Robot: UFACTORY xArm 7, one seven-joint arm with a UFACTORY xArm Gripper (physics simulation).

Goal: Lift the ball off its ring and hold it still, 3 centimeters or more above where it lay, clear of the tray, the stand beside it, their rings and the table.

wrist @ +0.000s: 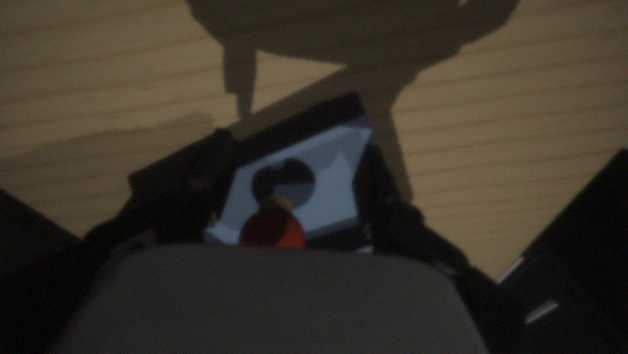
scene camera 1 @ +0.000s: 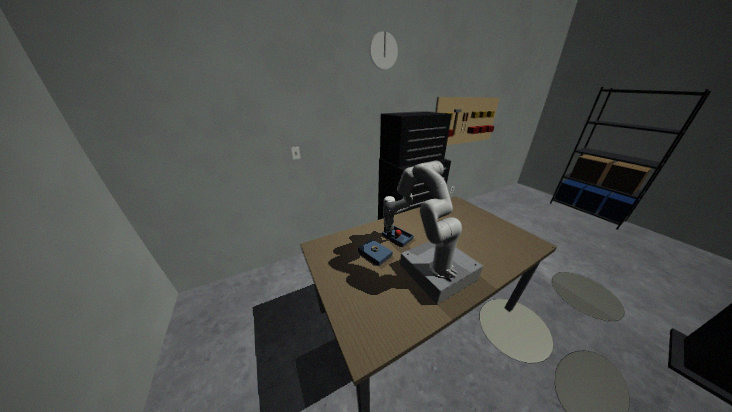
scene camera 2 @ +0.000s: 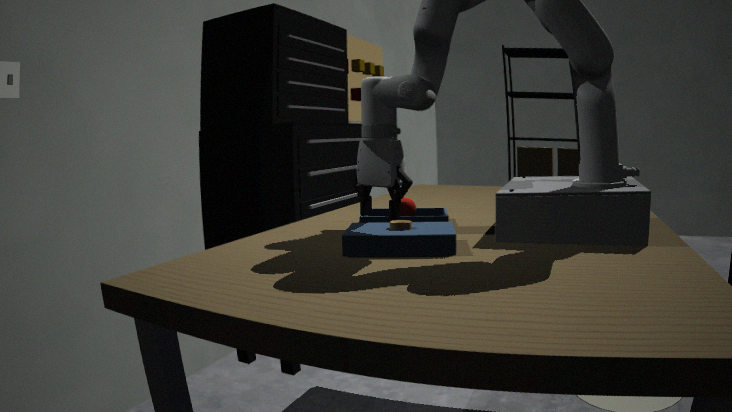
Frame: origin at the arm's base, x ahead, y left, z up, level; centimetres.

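Seen in the pictures: gripper, fingertip midpoint: (wrist: 298,158) (scene camera 1: 387,234) (scene camera 2: 380,216); arm's base at its link origin: (scene camera 1: 441,269) (scene camera 2: 599,185).
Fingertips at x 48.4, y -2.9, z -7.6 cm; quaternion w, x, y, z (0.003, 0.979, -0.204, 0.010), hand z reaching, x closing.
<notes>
Pixels of each thing's top centre, then the offset from my fingertips to it. Level surfaces: height alone.
- red ball at its top centre: (wrist: 269,273) (scene camera 2: 404,197) (scene camera 1: 398,230) dz +3.3, dx -4.1, dy -6.4 cm
- blue tray at its top centre: (wrist: 273,232) (scene camera 2: 405,212) (scene camera 1: 397,233) dz +0.1, dx -4.1, dy -6.4 cm
- wooden table at its surface level: dz -2.7 cm
The red ball (scene camera 1: 398,232) (scene camera 2: 408,206) (wrist: 274,229) rests over the blue tray (scene camera 1: 403,243) (scene camera 2: 439,215) (wrist: 330,185). A sliver of its tan ring (wrist: 278,202) shows at the ball's edge in the wrist view. My gripper (scene camera 1: 390,233) (scene camera 2: 380,210) (wrist: 298,158) points down at the tray, its fingers apart on both sides of the ball in the wrist view, with gaps between them and the ball. The gap looks wider on the right. The lower part of the ball is hidden by the gripper body in the wrist view.
The blue stand (scene camera 1: 381,257) (scene camera 2: 399,246) with its own tan ring (scene camera 2: 401,225) is beside the tray, nearer scene camera 2. The arm's grey base block (scene camera 1: 445,284) (scene camera 2: 572,219) stands on the wooden table (scene camera 1: 353,317) (scene camera 2: 409,322). A black cabinet (scene camera 1: 414,138) (scene camera 2: 238,127) stands behind.
</notes>
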